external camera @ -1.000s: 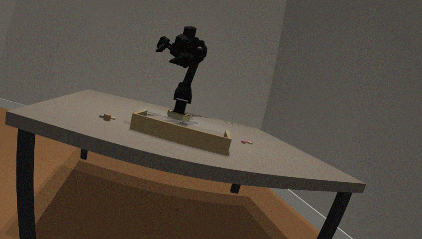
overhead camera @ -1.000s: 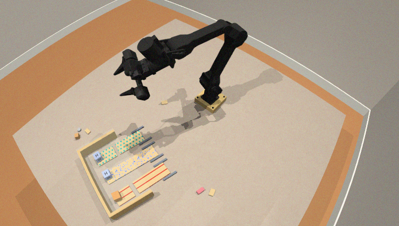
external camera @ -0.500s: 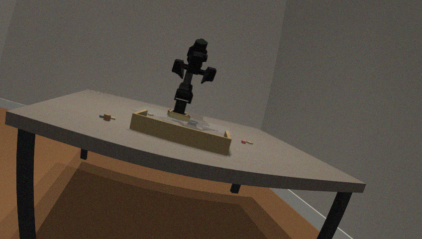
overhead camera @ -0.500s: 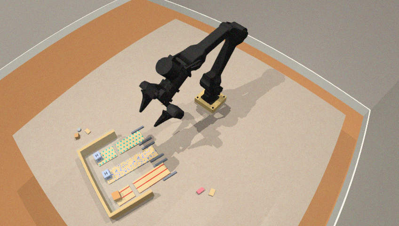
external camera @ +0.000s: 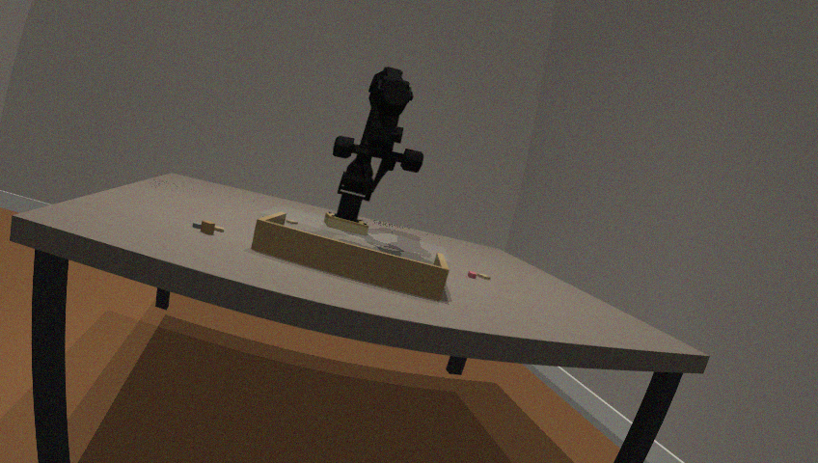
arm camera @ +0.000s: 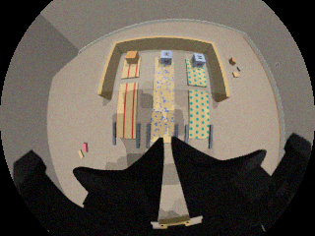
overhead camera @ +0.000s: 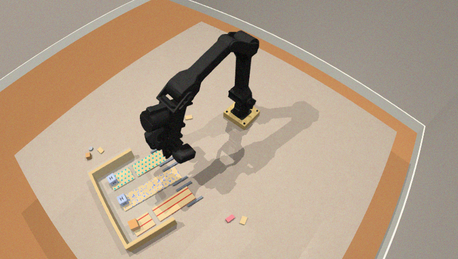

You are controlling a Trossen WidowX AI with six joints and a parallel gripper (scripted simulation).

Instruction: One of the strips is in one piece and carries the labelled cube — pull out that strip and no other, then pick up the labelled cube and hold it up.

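The red-lined strip lies 70 mm ahead of my gripper tip, 90 mm to the left of it and 120 mm below it. The rest, counted from my gripper tip: pink block (20 mm behind, 260 mm to the left, 120 mm below).
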